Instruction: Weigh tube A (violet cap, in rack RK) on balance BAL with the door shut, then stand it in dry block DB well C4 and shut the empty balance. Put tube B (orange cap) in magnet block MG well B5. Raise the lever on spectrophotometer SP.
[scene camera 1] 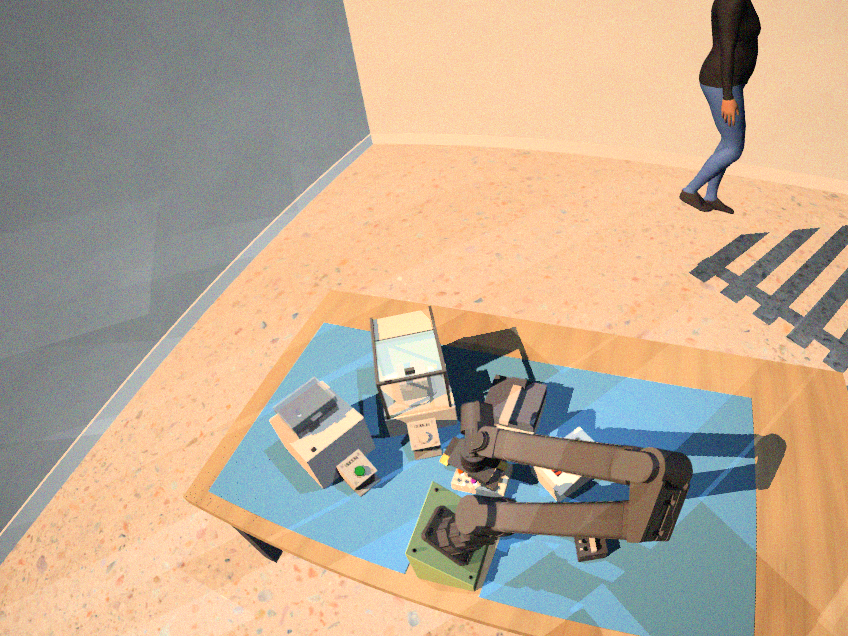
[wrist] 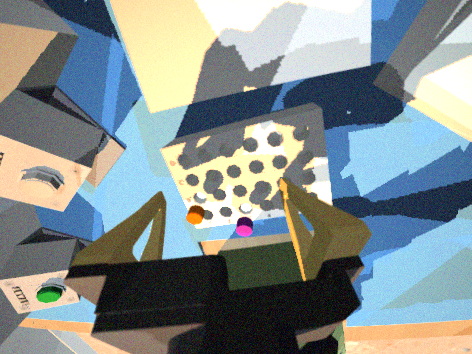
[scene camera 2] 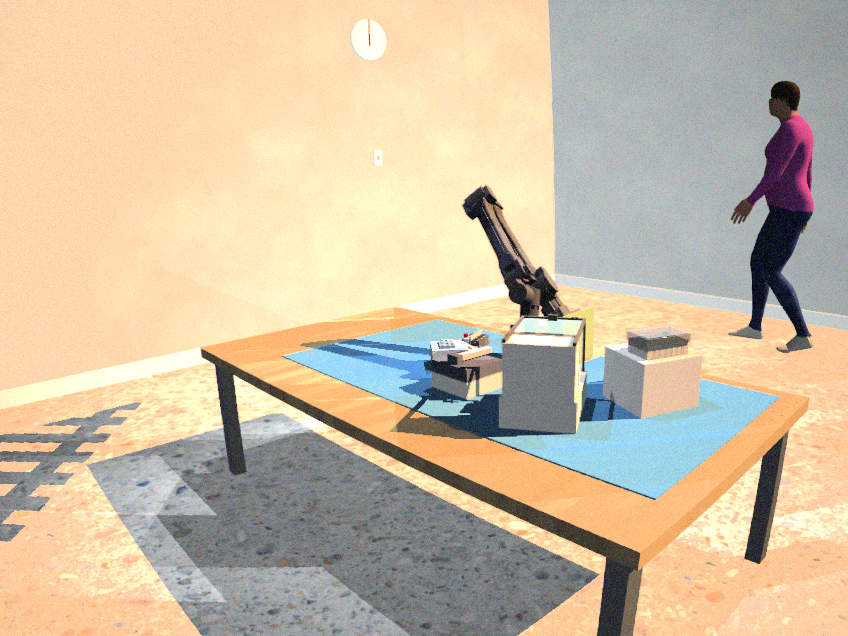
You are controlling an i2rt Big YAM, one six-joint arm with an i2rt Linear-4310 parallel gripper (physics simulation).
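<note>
The rack RK (scene camera 1: 500,490) (wrist: 256,179) is pale with rows of holes. Tube A's violet cap (wrist: 244,227) and tube B's orange cap (wrist: 195,215) stand at its near edge in the wrist view, orange to the left. My gripper (scene camera 1: 475,464) (wrist: 222,190) is open and empty, above the rack; both caps show between its spread fingers. The balance BAL (scene camera 1: 408,325) (scene camera 2: 537,386) has clear panels; its door's position is hard to tell. I cannot tell for sure which devices are DB, MG and SP. The gripper is hidden in scene camera 2.
A clear-lidded box (scene camera 1: 328,438) (scene camera 2: 661,379) stands left of the balance, with a green-button pod (scene camera 1: 358,471) (wrist: 48,294) before it. A dial pod (scene camera 1: 424,436) (wrist: 42,177) fronts the balance. A dark device (scene camera 1: 530,403) and a white device (scene camera 1: 563,482) stand right; a small dark block (scene camera 1: 592,547) lies nearer.
</note>
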